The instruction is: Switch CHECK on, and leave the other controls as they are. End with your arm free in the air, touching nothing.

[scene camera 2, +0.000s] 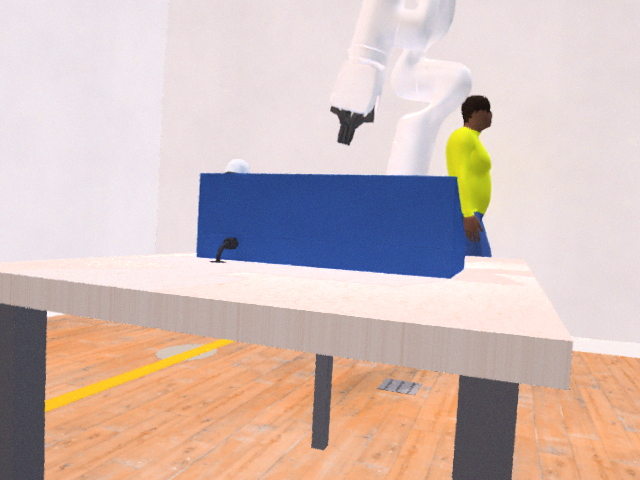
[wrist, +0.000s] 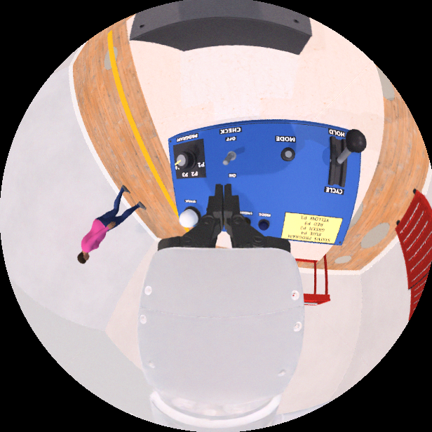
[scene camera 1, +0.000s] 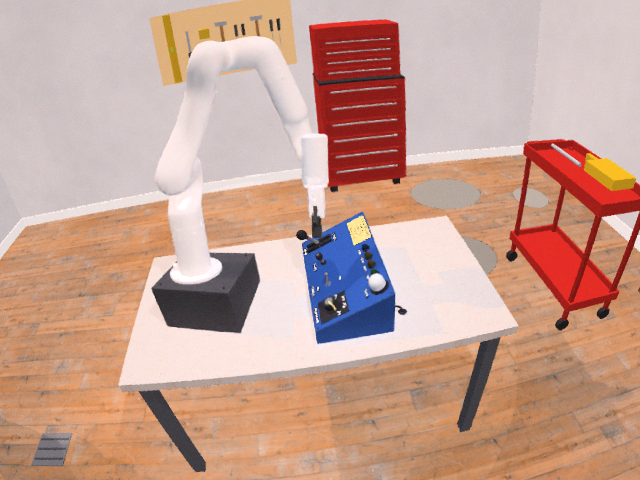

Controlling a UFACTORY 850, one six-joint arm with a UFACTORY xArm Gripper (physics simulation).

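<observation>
The blue control panel (scene camera 1: 347, 289) (scene camera 2: 325, 222) (wrist: 260, 192) stands on the table. Its CHECK toggle (scene camera 1: 326, 279) (wrist: 228, 158) is a short grey lever; in the wrist view its tip leans towards the ON label (wrist: 232, 175), away from the OFF label (wrist: 230, 138). The toggle is hidden behind the panel in scene camera 2. My gripper (scene camera 1: 316, 235) (scene camera 2: 344, 142) (wrist: 223, 193) is shut and empty. It hangs in the air above the panel, apart from it in scene camera 2, and no finger touches the toggle.
The panel also bears the PROGRAM knob (wrist: 184, 160), the MODE control (wrist: 288, 153), a HOLD/CYCLE lever with a black ball (scene camera 1: 301, 234) (wrist: 356, 141) near HOLD, and a white dome (scene camera 1: 377, 282) (scene camera 2: 238, 165) (wrist: 189, 218). A black cable (scene camera 1: 401, 310) (scene camera 2: 226, 244) sits behind it.
</observation>
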